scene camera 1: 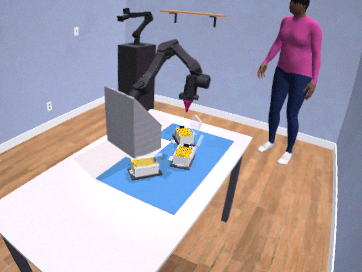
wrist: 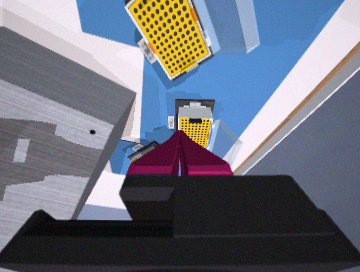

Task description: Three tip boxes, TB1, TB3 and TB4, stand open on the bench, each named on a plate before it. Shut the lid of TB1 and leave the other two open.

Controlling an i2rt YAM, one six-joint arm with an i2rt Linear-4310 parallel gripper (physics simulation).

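Places are measured from the arm's base along level axes (x ahead, y left, z up), in metres.
Pixels of known places: gripper, fingertip midpoint: [scene camera 1: 186, 112] [wrist: 179, 135]; arm's base, origin of the base link: [scene camera 1: 129, 102].
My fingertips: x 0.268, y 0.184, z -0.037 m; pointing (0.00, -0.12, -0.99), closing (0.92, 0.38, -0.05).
Observation:
Ahead of a thing's pixels: the offset from my fingertips to its top centre. "spot": to the spot under its first point. Level surfaces: height alone.
Three tip boxes with yellow racks stand on the blue mat @(0.222 m down) [scene camera 1: 175, 200] [wrist: 280, 65]. The front left box @(spot: 0.387 m right, 0.052 m ahead, 0.150 m down) [scene camera 1: 145, 167] [wrist: 170, 37] has its clear lid @(spot: 0.097 m left, 0.030 m ahead, 0.112 m down) [wrist: 235, 30] open on the right in the wrist view. The middle box @(0.125 m right, 0.085 m ahead, 0.147 m down) [scene camera 1: 183, 156] [wrist: 195, 131], TB4, has its lid @(0.100 m right, 0.147 m ahead, 0.068 m down) [scene camera 1: 199, 139] [wrist: 227, 142] open. The back box @(0.338 m right, 0.007 m back, 0.156 m down) [scene camera 1: 184, 135] [wrist: 142, 152] has its lid @(spot: 0.137 m left, 0.024 m back, 0.111 m down) [scene camera 1: 195, 121] raised; in the wrist view the fingers hide most of this box. The lettering on the name plates is too blurred to read. My gripper [scene camera 1: 187, 109] [wrist: 179, 135] is shut and empty, above the back of the bench.
A tall grey block [scene camera 1: 130, 125] [wrist: 55, 120] stands beside the boxes on the left of the white table @(0.225 m down) [scene camera 1: 75, 225]. A person [scene camera 1: 300, 50] stands beyond the table at the right. A second arm [scene camera 1: 142, 25] stands on a black pedestal [scene camera 1: 131, 62] behind.

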